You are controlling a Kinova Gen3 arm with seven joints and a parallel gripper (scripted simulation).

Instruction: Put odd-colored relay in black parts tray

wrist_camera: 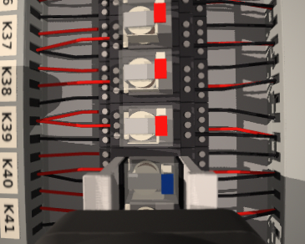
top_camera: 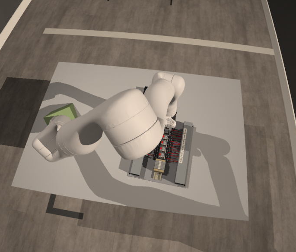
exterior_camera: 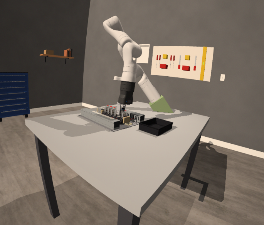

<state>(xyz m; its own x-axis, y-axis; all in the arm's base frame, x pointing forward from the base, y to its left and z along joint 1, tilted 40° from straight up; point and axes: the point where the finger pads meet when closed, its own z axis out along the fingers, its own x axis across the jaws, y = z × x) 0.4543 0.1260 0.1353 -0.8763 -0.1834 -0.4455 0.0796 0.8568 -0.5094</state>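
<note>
The relay is 1 cm below my hand. From my hand the other things lie so: black parts tray 20 cm to the left, 5 cm behind, 4 cm below; then relay panel 7 cm to the right, 4 cm below.
</note>
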